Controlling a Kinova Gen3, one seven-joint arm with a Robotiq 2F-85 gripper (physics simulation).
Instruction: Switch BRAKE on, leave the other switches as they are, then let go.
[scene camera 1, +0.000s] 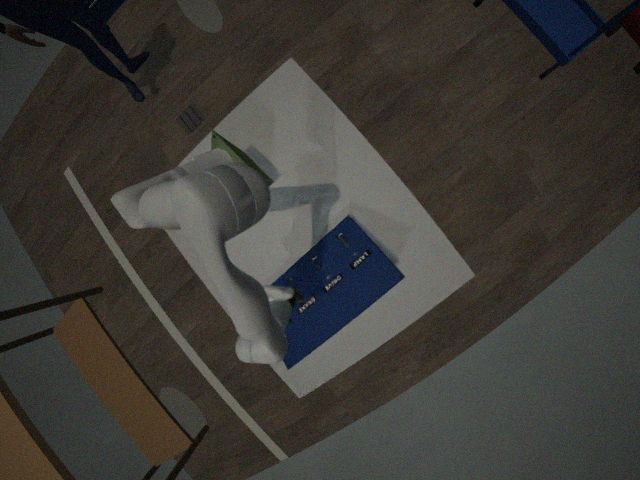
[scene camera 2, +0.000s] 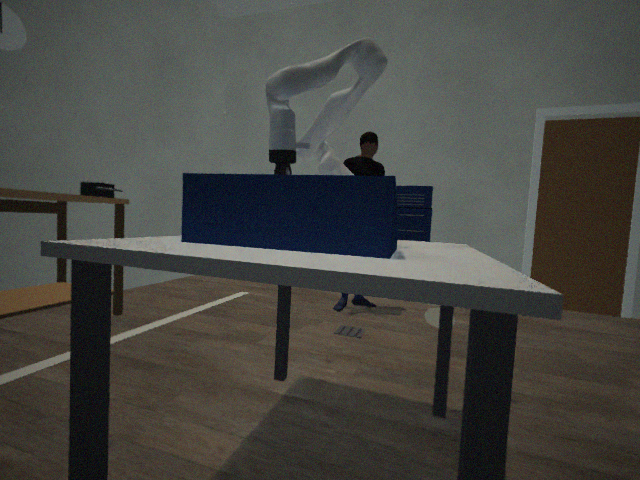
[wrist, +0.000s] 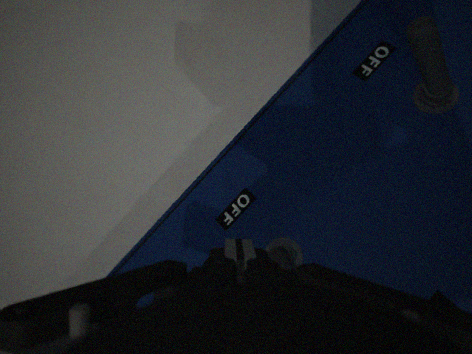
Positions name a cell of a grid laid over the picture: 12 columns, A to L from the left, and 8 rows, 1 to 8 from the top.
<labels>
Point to the gripper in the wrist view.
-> At G6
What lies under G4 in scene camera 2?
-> A blue switch box.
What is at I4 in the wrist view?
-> A blue switch box.
</labels>
